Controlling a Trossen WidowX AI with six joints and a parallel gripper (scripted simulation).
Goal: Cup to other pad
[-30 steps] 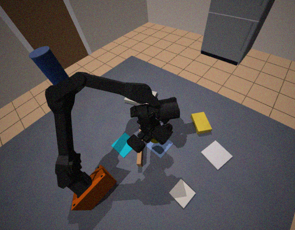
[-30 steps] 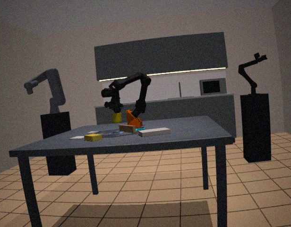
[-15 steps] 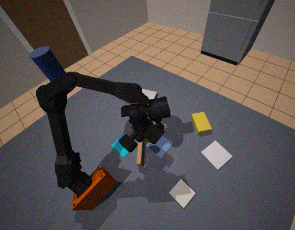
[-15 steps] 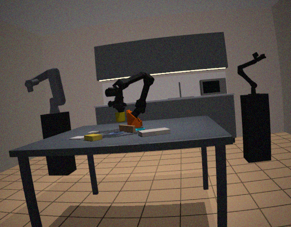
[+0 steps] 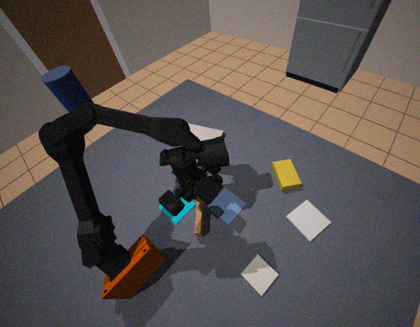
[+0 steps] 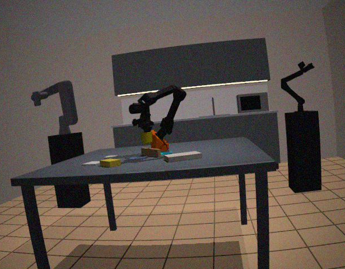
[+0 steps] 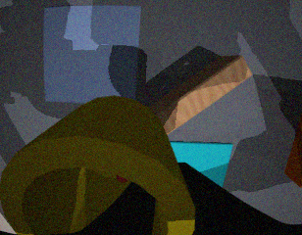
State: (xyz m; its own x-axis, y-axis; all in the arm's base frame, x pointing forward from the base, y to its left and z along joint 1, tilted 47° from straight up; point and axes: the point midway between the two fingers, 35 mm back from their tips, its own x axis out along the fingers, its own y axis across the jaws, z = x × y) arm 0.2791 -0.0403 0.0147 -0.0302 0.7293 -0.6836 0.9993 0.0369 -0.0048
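My gripper tip is 5 cm past the cyan pad, 8 cm to the right of it and 12 cm above it. From my gripper tip the other things lie so: light blue pad 7 cm ahead, 6 cm to the right, 12 cm below; then yellow cup 2 cm ahead; then wooden stick 1 cm ahead, 1 cm to the left, 10 cm below.
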